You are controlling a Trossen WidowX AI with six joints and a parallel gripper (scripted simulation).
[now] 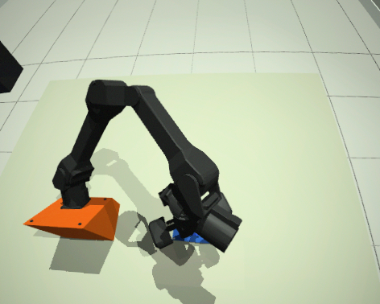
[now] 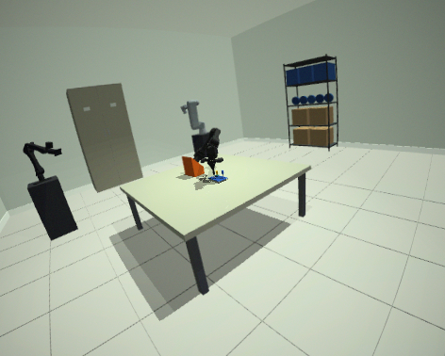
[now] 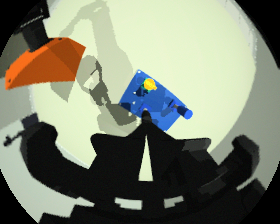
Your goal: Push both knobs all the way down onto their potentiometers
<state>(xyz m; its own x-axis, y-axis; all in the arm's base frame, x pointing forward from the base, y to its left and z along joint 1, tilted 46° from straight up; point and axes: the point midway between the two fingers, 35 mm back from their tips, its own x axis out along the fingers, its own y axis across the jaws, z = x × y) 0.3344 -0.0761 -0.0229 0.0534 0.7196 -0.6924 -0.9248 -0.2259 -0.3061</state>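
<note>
Right now the black knob is 20 mm below my gripper tip. The rest, counted from my gripper tip: yellow knob 50 mm to the left, 40 mm below, 20 mm behind.
</note>
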